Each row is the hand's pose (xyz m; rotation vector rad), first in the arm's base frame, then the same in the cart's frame.
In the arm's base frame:
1: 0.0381 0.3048 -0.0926 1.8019 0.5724 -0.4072
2: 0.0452 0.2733 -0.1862 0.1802 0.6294 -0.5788
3: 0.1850 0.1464 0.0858 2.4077 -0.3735 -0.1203
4: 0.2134 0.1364 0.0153 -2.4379 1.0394 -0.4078
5: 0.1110 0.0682 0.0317 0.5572 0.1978 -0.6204
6: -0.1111 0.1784 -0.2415 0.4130 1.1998 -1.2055
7: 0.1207 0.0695 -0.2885 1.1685 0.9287 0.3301
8: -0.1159 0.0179 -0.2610 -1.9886 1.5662 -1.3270
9: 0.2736 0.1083 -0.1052 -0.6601 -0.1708 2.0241
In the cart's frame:
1: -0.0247 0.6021 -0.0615 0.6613 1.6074 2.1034
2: -0.0291 0.6921 -0.1025 0.2342 -0.1603 1.8367
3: 0.0288 0.6115 0.2133 -1.4774 -1.8320 -1.6044
4: 0.0004 0.6793 0.1917 -1.1393 -1.5914 -0.1337
5: 0.1210 0.6712 0.1637 0.8290 0.0626 1.9283
6: 0.1299 0.7340 -0.1997 -0.0912 0.5068 1.2546
7: 0.0392 0.9113 -0.0319 -0.1664 0.8628 2.8041
8: 0.2412 0.8393 -0.1477 -1.0259 -0.7414 -0.2486
9: -0.0485 0.8056 0.1671 0.4393 1.5252 -1.3335

